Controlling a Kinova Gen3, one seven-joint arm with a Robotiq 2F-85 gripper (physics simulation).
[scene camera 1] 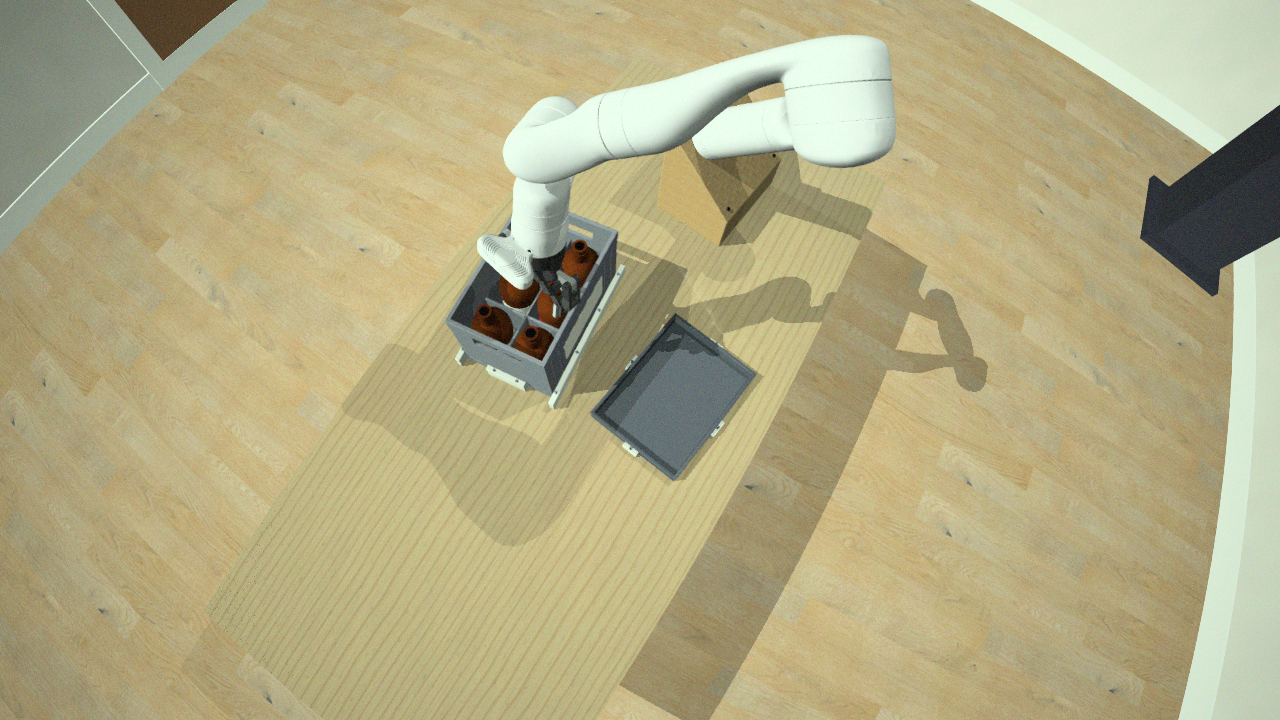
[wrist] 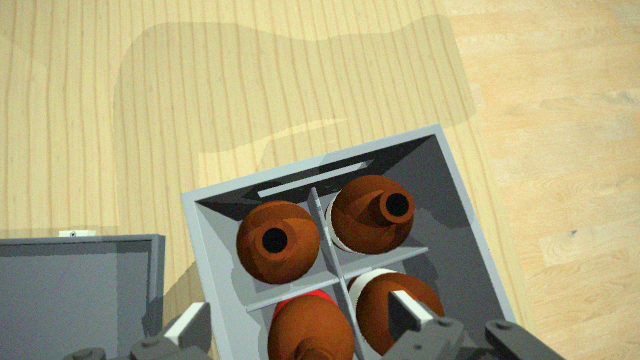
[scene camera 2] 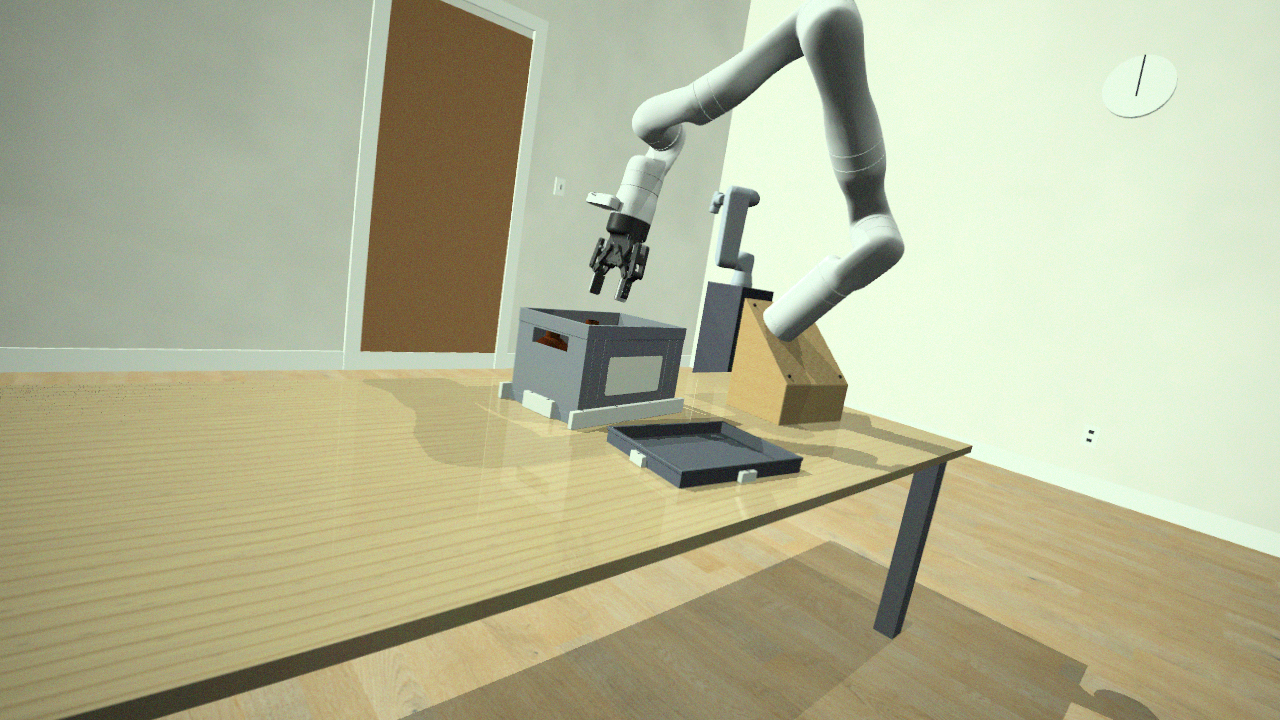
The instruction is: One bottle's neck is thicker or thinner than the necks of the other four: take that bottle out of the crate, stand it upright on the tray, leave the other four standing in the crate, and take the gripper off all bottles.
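Places are measured from the arm's base along level axes (x up, y back, z right), in metres.
Where they show: gripper, fingertip midpoint: (scene camera 1: 536, 296) (wrist: 301, 316) (scene camera 2: 606, 297); arm's base at its link origin: (scene camera 1: 709, 136) (scene camera 2: 779, 325).
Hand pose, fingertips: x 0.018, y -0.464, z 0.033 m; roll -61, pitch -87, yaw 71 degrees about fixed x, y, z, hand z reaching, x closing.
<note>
Each offset is from my fingertips to the top centre of the thing. "pt": to the spot under its first point.
The grey crate @[dx -0.043, dy +0.043, dz +0.049 m] (scene camera 1: 512, 365) (scene camera 2: 547, 377) (wrist: 310, 160) stands on the table. Five brown bottles stand in it: in scene camera 1, one at the back @[pt dx -0.084, dy +0.125, dz +0.014 m] (scene camera 1: 580, 261), two in the middle (scene camera 1: 516, 291) (scene camera 1: 547, 309) partly hidden by the gripper, and two at the front @[pt dx -0.090, dy -0.059, dz +0.063 m] (scene camera 1: 491, 325) @[pt dx -0.062, dy -0.045, dz -0.025 m] (scene camera 1: 534, 341). The wrist view shows two necks, on the left bottle @[dx -0.055, dy -0.039, dz -0.012 m] (wrist: 277, 265) and right bottle @[dx -0.055, dy -0.055, dz +0.076 m] (wrist: 362, 220); I cannot tell whose neck differs. A red-labelled bottle @[pt dx -0.092, dy +0.030, dz +0.007 m] (wrist: 310, 330) shows between my fingertips in that view, below them. My gripper (scene camera 1: 565, 308) (scene camera 2: 608, 291) (wrist: 301, 316) is open and empty above the crate. The dark tray @[pt dx -0.213, dy +0.056, dz -0.263 m] (scene camera 1: 680, 402) (scene camera 2: 698, 447) (wrist: 65, 295) holds no bottle.
White rails @[dx -0.188, dy +0.062, dz -0.049 m] (scene camera 1: 586, 340) (scene camera 2: 626, 412) flank the crate, and small white blocks (scene camera 1: 631, 448) (scene camera 2: 746, 476) hold the tray's edges. The wooden arm base (scene camera 1: 716, 201) (scene camera 2: 787, 385) stands behind them. Crate dividers @[pt dx -0.138, dy -0.036, dz +0.031 m] (wrist: 325, 240) separate the bottles.
</note>
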